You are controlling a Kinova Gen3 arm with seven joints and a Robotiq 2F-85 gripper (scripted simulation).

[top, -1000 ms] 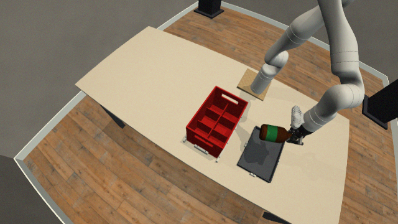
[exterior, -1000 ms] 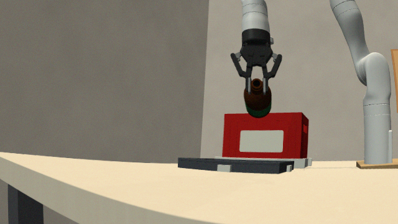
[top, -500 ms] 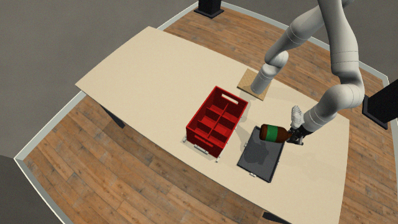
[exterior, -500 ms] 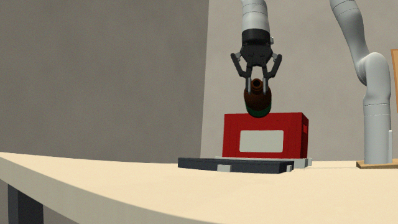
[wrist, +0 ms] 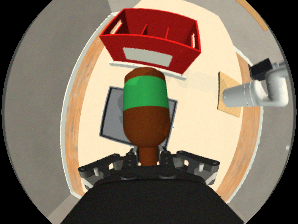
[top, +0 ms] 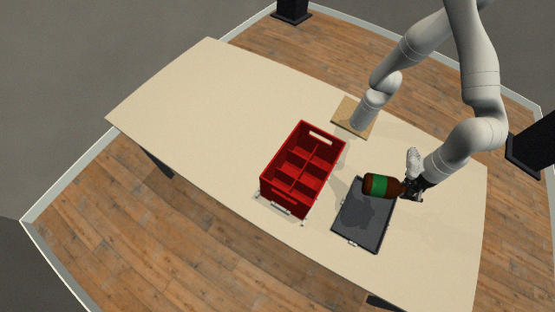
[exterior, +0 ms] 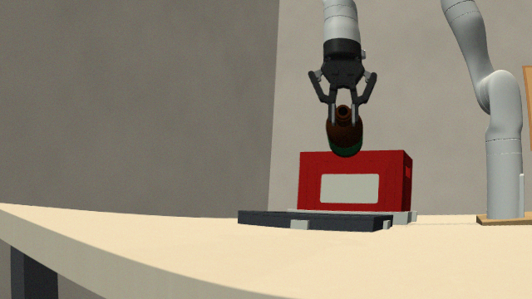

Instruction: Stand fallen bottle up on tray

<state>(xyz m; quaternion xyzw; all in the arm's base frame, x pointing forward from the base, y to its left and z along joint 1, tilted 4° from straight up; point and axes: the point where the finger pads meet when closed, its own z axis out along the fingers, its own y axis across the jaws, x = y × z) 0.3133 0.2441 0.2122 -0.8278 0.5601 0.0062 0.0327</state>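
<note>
The brown bottle lies 20 mm ahead of my hand, 50 mm to the right of it and 10 mm below it. Also, from my hand: dark grey tray 50 mm ahead, 30 mm to the right, 190 mm below; red crate 90 mm ahead, 320 mm to the right, 120 mm below.
</note>
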